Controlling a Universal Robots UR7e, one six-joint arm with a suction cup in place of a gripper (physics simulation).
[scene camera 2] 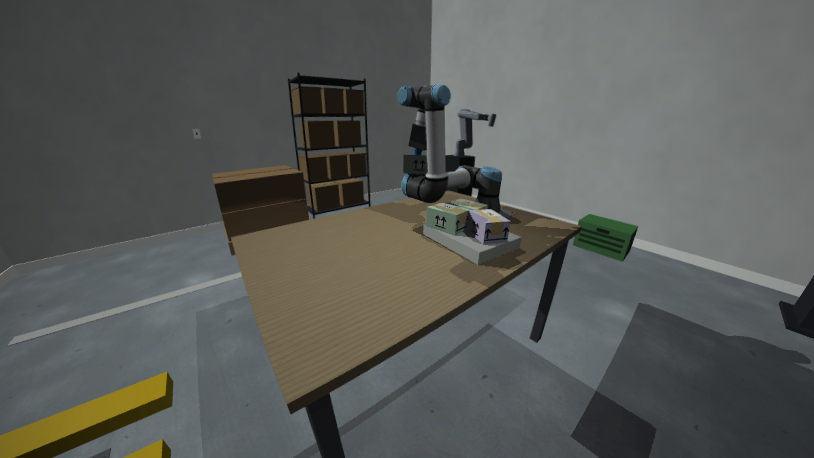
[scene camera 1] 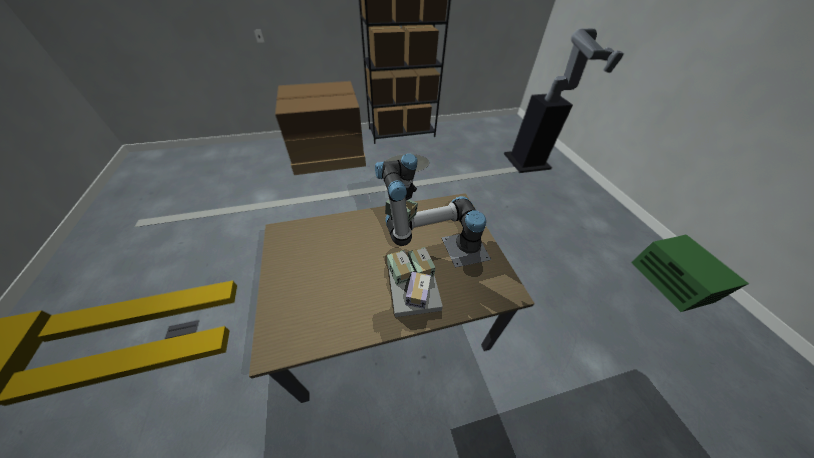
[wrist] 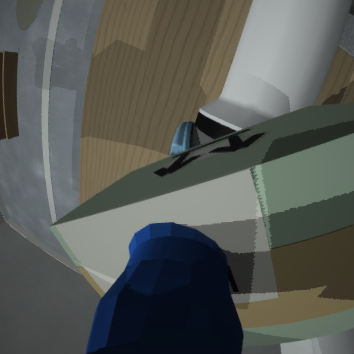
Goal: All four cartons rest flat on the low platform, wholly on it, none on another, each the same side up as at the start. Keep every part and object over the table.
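My suction gripper (scene camera 2: pixel 417 152) (wrist: pixel 172 235) is shut on a green carton (scene camera 1: pixel 409 209) (scene camera 2: pixel 413 164) (wrist: pixel 200 200), held by its top high near the table's back edge, partly hidden behind my arm. Its side arrows point up in scene camera 2. On the low grey platform (scene camera 1: pixel 400 306) (scene camera 2: pixel 488 251), a green carton (scene camera 1: pixel 400 266) (scene camera 2: pixel 446 219) stands at the back left. Another green carton (scene camera 1: pixel 422 260) (scene camera 2: pixel 470 203) is beside it, partly hidden in scene camera 2. A purple carton (scene camera 1: pixel 418 287) (scene camera 2: pixel 490 226) stands nearer the front, turned at an angle. Labels face up.
The wooden table (scene camera 1: pixel 318 284) (scene camera 2: pixel 341 273) carries the platform and my arm's base plate (scene camera 1: pixel 452 253). My forearm stands between the held carton and the platform. A stack of brown boxes (scene camera 1: pixel 321 125) (scene camera 2: pixel 259 199) and a shelf rack (scene camera 1: pixel 405 66) stand beyond the table.
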